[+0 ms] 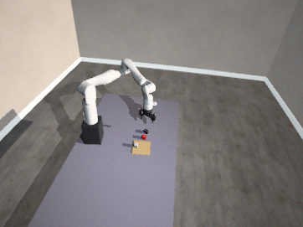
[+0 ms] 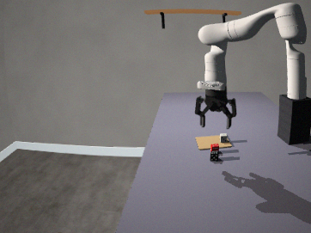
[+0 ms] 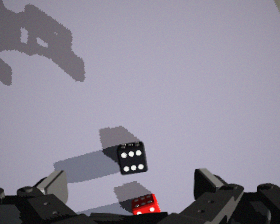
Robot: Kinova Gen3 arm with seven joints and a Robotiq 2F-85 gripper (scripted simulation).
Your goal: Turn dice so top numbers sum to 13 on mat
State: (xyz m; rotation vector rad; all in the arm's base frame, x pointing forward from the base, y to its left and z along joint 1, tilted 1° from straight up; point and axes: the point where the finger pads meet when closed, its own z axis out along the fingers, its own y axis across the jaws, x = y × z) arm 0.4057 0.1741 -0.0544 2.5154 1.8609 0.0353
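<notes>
Now: the black die 10 mm to the right of my hand and 120 mm below it. Also, from my hand: tan mat (190 mm to the right, 130 mm below); red die (10 mm behind, 80 mm to the right, 120 mm below); white die (50 mm behind, 180 mm to the right, 110 mm below).
</notes>
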